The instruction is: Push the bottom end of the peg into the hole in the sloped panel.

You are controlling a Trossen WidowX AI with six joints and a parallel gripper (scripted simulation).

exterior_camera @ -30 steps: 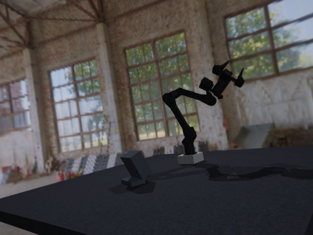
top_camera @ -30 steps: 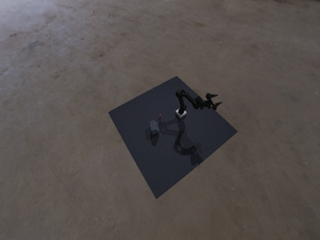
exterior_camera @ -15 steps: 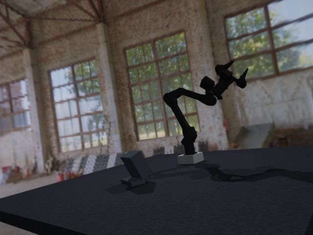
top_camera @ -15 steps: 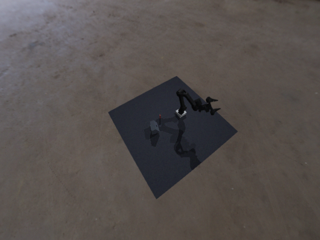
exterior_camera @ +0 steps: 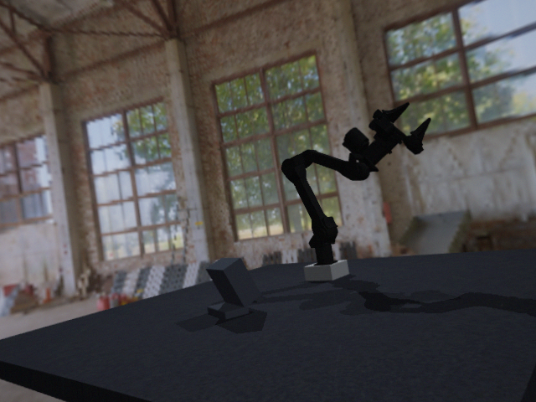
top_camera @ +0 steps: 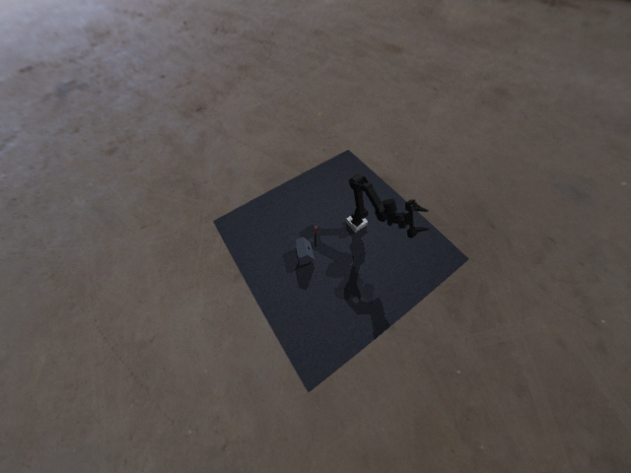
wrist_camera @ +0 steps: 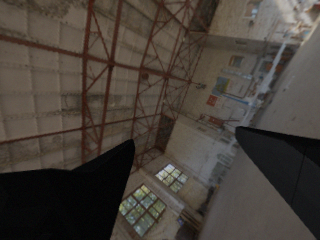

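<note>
My gripper tip is 53 cm to the left of the red peg, 42 cm above it and 25 cm short of it. Round my gripper tip: sloped panel: 46 cm to the right, 42 cm ahead, 40 cm below.
</note>
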